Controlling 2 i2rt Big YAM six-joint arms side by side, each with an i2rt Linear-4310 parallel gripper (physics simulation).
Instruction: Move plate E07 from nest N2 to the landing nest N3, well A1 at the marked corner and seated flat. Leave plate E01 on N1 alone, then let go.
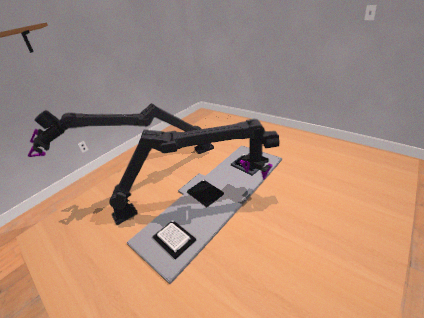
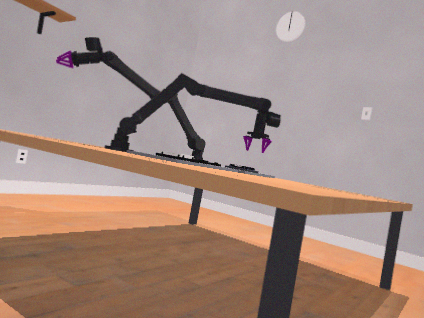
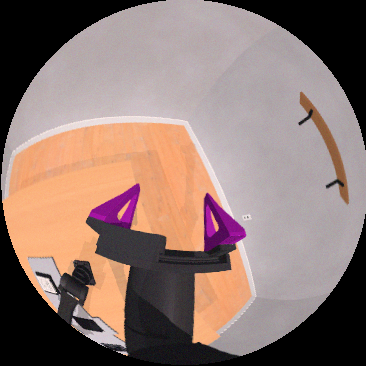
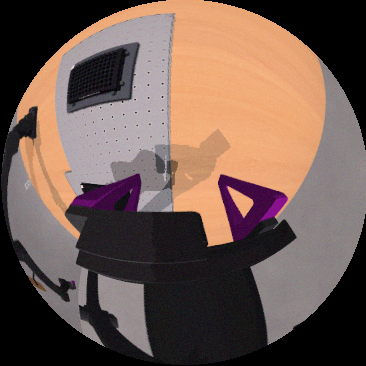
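Observation:
A white well plate (image 1: 173, 237) (image 3: 47, 283) sits in a black nest at the near end of the grey board. A black well plate (image 4: 97, 77) sits in a dark nest (image 4: 129, 75) at the board's far end. The middle black item (image 1: 205, 193) (image 3: 88, 324) lies between them; whether it is a bare nest or holds a dark plate is unclear. Labels are unreadable. My right gripper (image 1: 256, 171) (image 2: 256, 150) (image 4: 180, 177) is open, pointing down above the far-end part of the board. My left gripper (image 1: 32, 148) (image 2: 58, 60) (image 3: 172, 190) is open and raised, away from the board.
The grey perforated board (image 1: 142, 241) (image 4: 150, 100) lies on the wooden table (image 1: 325, 225). The right arm reaches across above the board and casts shadows on it. A wall shelf (image 1: 22, 30) (image 3: 332, 145) shows beyond the left gripper.

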